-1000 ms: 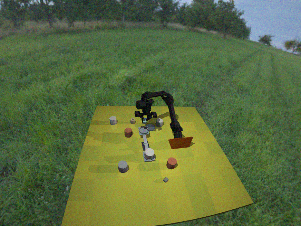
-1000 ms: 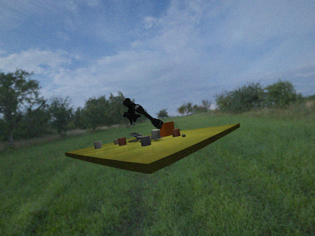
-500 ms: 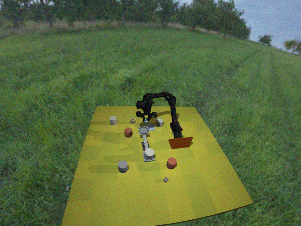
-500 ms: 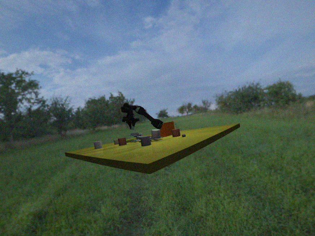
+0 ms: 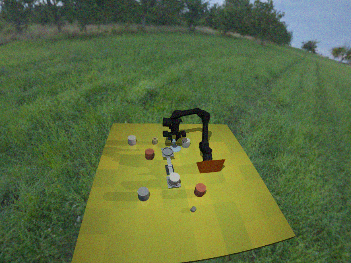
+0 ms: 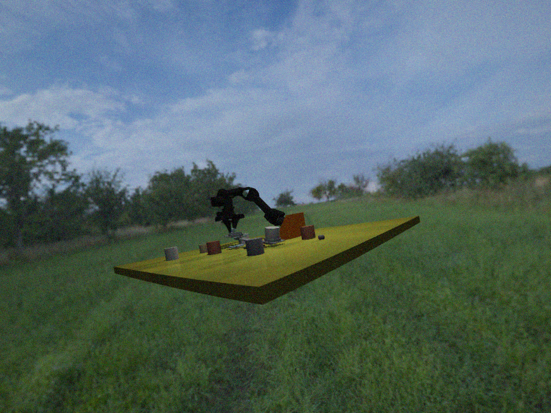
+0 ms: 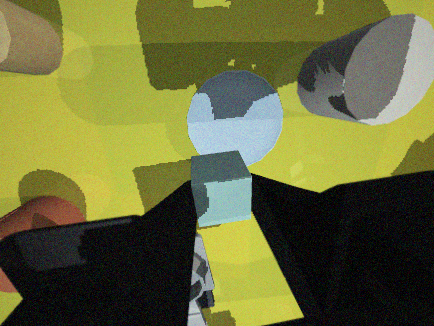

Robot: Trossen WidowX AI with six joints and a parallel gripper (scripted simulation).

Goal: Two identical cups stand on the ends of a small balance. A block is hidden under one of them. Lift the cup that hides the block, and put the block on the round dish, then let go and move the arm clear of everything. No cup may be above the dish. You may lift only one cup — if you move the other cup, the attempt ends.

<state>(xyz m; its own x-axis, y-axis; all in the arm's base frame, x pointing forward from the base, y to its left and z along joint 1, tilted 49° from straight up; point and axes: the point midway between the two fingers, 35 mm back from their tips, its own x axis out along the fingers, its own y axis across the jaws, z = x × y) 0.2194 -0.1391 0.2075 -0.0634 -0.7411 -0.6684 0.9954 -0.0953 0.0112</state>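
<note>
The pale blue round dish is 90 mm below my gripper tip, 30 mm behind it and 20 mm to the right of it. The rest, counted from my gripper tip: tan spool: 140 mm ahead, 120 mm to the right, 70 mm below; small balance: 220 mm to the left, 80 mm ahead, 70 mm below; pale teal block: 10 mm above.
</note>
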